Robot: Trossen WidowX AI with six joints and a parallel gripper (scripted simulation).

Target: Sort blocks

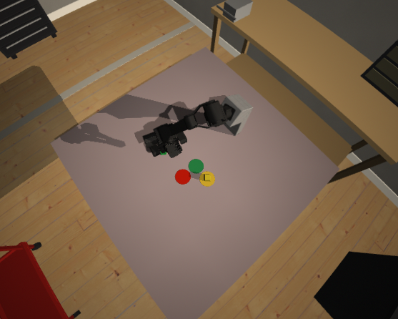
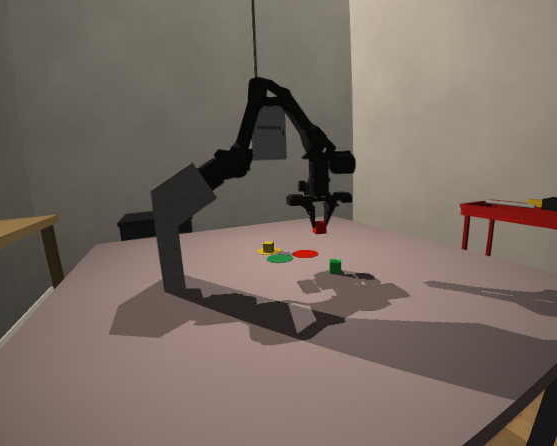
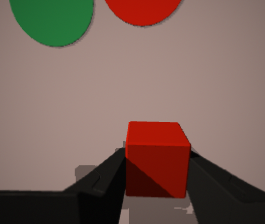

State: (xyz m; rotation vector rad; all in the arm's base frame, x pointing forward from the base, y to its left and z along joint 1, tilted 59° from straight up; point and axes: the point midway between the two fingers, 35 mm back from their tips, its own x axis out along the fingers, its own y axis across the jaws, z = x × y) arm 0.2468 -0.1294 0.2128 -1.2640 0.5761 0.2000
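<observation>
Now: hand 70 mm short of the red circle, 120 mm to the right of it and 160 mm above it. Also, from my hand: green block 10 mm behind, 60 mm to the right, 140 mm below; red block 30 mm below; green circle 30 mm behind, 150 mm to the left, 160 mm below.
</observation>
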